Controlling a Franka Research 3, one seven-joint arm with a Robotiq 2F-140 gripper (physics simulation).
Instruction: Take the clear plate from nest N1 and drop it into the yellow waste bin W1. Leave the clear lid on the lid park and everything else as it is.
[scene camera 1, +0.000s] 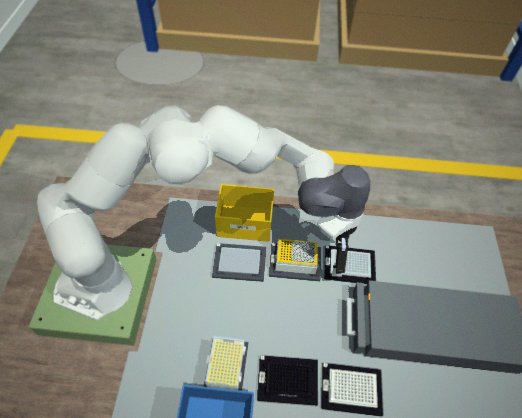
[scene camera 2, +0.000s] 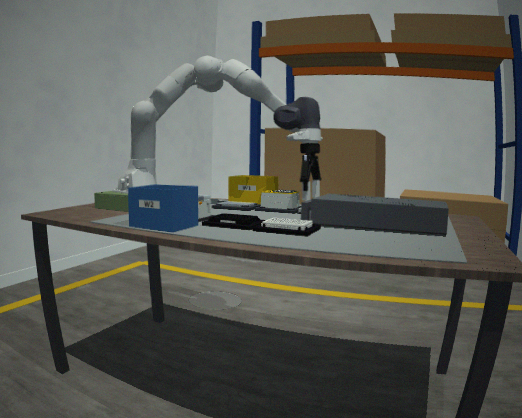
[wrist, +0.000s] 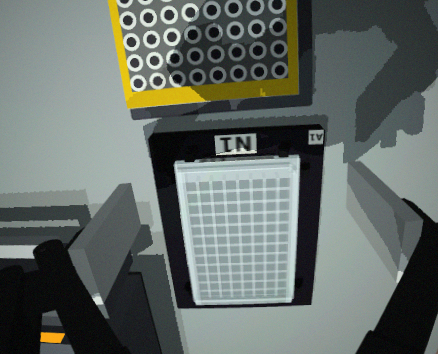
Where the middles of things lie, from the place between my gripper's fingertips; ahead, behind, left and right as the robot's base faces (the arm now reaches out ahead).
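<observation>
The clear lid (scene camera 1: 235, 260) is 300 mm behind my hand, 60 mm to the right of it and 30 mm below it. Counted from my hand as well, the grey device (scene camera 1: 431, 325) is 300 mm ahead, 170 mm to the right and 10 mm below, while the yellow-topped tip rack (scene camera 1: 296, 256) is 120 mm behind, 20 mm to the right and 10 mm below. And the clear plate (scene camera 1: 358, 264) is 30 mm below my hand and 50 mm ahead of it.
</observation>
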